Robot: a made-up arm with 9 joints. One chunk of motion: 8 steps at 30 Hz.
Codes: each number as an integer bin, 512 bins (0 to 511) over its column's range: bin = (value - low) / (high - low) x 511, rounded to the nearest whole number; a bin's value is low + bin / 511 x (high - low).
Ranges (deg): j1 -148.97..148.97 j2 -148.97..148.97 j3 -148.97..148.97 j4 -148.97..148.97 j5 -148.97..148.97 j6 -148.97..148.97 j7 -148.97..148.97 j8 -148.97..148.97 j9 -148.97..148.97
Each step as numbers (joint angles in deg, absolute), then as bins.
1 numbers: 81.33 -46.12 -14.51 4.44 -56.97 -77.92 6.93 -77.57 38.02
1 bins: 395 176 231 263 158 122 267 122 321
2 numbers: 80.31 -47.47 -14.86 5.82 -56.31 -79.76 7.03 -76.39 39.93
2 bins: 393 174 230 265 159 119 268 124 324
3 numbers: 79.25 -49.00 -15.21 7.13 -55.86 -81.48 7.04 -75.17 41.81
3 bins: 391 171 229 268 160 116 268 127 327
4 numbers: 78.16 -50.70 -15.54 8.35 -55.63 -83.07 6.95 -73.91 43.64
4 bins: 390 169 229 270 160 113 267 129 330
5 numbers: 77.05 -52.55 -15.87 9.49 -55.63 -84.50 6.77 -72.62 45.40
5 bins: 388 165 228 272 160 111 267 131 333
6 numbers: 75.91 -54.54 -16.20 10.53 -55.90 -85.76 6.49 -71.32 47.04
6 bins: 386 162 228 274 160 108 267 133 336
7 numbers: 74.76 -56.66 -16.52 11.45 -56.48 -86.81 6.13 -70.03 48.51
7 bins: 384 158 227 275 159 107 266 135 339
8 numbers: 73.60 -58.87 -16.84 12.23 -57.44 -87.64 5.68 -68.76 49.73
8 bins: 382 155 227 276 157 105 265 138 341
